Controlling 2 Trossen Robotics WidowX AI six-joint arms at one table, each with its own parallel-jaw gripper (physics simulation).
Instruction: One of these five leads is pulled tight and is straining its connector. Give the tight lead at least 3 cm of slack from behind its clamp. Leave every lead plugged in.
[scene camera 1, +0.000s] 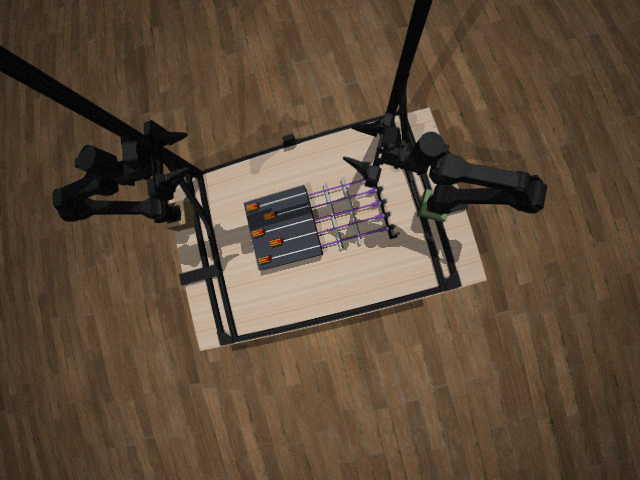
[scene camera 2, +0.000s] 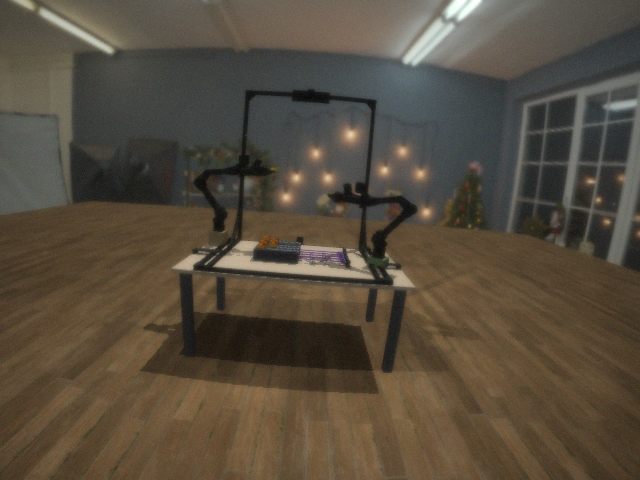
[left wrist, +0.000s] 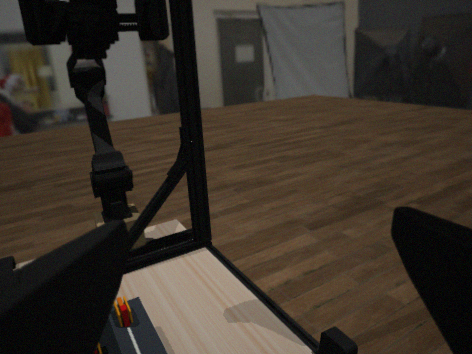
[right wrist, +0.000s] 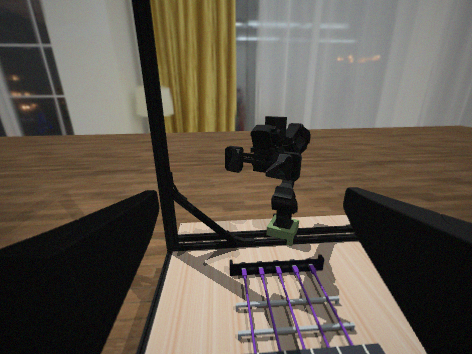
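Where they show: left gripper, fingertip midpoint: (scene camera 1: 347, 142) (scene camera 2: 330, 194) (left wrist: 259, 226) (right wrist: 246, 171); right gripper, fingertip midpoint: (scene camera 1: 188, 151) (scene camera 2: 273, 171) (left wrist: 106, 6) (right wrist: 251, 198); left arm's base, link origin: (scene camera 1: 436, 204) (scene camera 2: 378, 257) (right wrist: 283, 223); right arm's base, link origin: (scene camera 1: 173, 214) (scene camera 2: 218, 230) (left wrist: 116, 214).
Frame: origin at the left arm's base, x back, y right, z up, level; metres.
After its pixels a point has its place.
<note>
Several purple leads (right wrist: 288, 295) {x -0.296, y -0.096, z -0.030 m} run side by side from a dark block (scene camera 1: 297, 259) {x -0.448, y -0.341, z 0.009 m} (scene camera 2: 276, 253) {x -0.469, y -0.358, z -0.006 m} (left wrist: 151, 336) over two grey rods (right wrist: 260, 304) {x -0.347, y -0.040, z -0.038 m} (right wrist: 257, 333) {x -0.421, y -0.061, z -0.038 m} to a black connector strip (right wrist: 234, 268) {x -0.269, y 0.075, z -0.029 m} (scene camera 1: 393, 233) {x -0.125, y -0.155, z -0.013 m}. All visible lead ends meet the strip in the right wrist view. Orange-red clamps, one of them here (scene camera 1: 276, 241) {x -0.538, y -0.298, z 0.033 m} (left wrist: 124, 314) {x -0.653, y -0.186, z 0.032 m}, sit staggered on the block, with white lead stretches beyond them. I cannot tell which lead is tight. My left gripper (scene camera 1: 349, 143) {x -0.350, y 0.000, z 0.324 m} (left wrist: 259, 226) {x -0.350, y 0.000, z 0.324 m} is open, high above the strip's upper end. My right gripper (scene camera 1: 186, 152) {x -0.686, y -0.152, z 0.440 m} (right wrist: 251, 198) {x -0.686, y -0.152, z 0.440 m} is open, high beyond the block's clamp side.
A black frame (scene camera 1: 336, 313) {x -0.249, y -0.505, z -0.038 m} borders the table, with tall posts (left wrist: 192, 125) {x -0.982, y -0.107, z 0.242 m} (right wrist: 156, 125) {x -0.263, y 0.327, z 0.390 m} at the sides. The left arm stands on a green base (scene camera 1: 427, 209) {x -0.029, y -0.027, z 0.001 m} (right wrist: 282, 230) {x -0.049, y -0.010, z 0.000 m}, the right arm on a tan base (scene camera 1: 185, 215) {x -0.945, y -0.301, z 0.025 m}. A small black block (scene camera 1: 288, 140) {x -0.626, y 0.111, z -0.008 m} (left wrist: 337, 342) {x -0.620, y 0.115, z -0.001 m} sits on the frame's upper rail.
</note>
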